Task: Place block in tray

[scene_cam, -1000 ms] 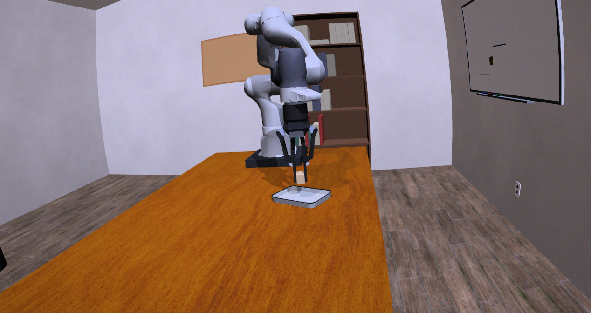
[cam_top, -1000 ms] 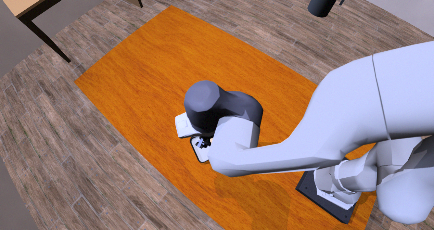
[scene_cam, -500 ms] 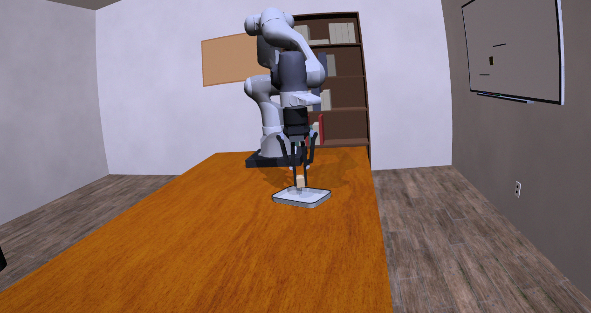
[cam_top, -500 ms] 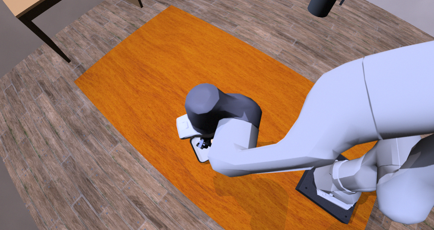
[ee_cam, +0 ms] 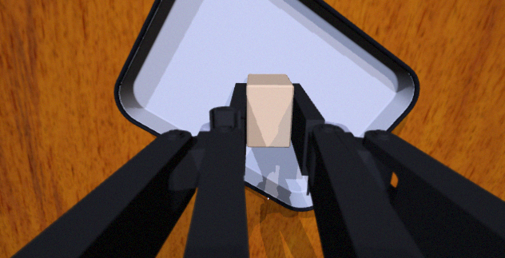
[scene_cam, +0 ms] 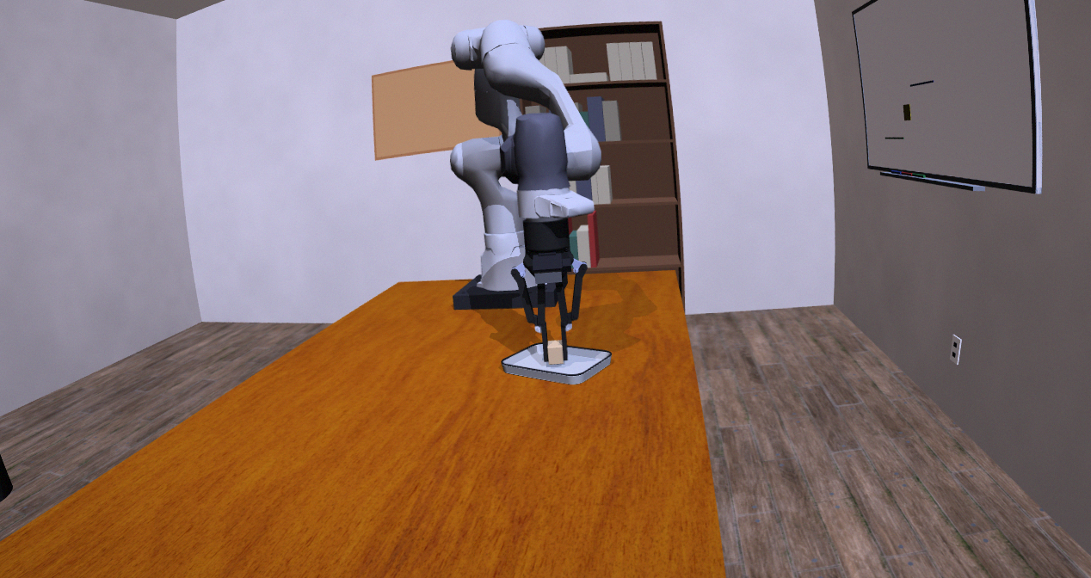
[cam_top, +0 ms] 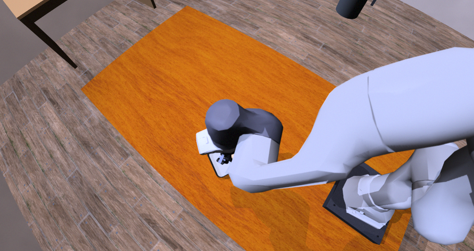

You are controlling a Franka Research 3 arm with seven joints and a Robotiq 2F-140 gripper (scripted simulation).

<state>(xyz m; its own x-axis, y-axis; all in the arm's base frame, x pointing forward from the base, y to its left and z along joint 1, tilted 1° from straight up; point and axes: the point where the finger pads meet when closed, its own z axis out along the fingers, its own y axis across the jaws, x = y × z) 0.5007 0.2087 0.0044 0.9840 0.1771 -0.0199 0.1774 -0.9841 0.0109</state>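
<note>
The white tray lies 40 mm below my hand. Also, from my hand: block: 20 mm below.
</note>
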